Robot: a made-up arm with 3 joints.
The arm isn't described. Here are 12 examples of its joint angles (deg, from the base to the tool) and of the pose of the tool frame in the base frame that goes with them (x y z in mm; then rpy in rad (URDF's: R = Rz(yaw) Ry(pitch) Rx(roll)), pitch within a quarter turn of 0, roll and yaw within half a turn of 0).
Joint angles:
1: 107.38 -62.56 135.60
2: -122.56 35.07 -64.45
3: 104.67 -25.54 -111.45
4: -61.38 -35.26 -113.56
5: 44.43 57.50 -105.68
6: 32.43 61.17 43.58
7: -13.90 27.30 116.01
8: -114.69 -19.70 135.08
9: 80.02 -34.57 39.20
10: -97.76 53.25 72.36
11: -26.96 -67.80 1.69
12: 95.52 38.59 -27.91
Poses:
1: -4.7 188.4 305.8 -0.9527 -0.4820 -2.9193
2: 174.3 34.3 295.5 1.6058 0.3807 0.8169
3: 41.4 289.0 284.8 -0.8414 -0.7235 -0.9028
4: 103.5 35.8 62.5 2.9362 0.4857 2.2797
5: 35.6 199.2 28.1 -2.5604 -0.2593 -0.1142
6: 28.6 199.4 100.9 -0.1525 0.5863 0.7907
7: 71.0 127.2 116.8 0.5106 0.5280 1.7911
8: 103.3 47.5 188.3 2.9478 0.5755 -2.0051
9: -61.3 241.2 235.1 -0.8262 -0.6787 1.7775
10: 116.5 58.8 206.9 -2.3594 0.5137 -0.1729
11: -22.2 36.0 52.2 -1.4464 0.8843 2.5359
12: 9.6 304.0 221.1 -0.4384 0.3116 0.4411
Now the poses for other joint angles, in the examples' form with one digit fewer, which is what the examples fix.
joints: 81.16 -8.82 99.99
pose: 9 222 235 0.092 -0.923 2.070
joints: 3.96 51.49 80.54
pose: 54 143 106 0.031 0.555 1.135
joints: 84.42 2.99 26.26
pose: -22 262 240 -0.176 -0.425 1.075
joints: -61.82 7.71 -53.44
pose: 124 7 89 2.850 0.415 0.943
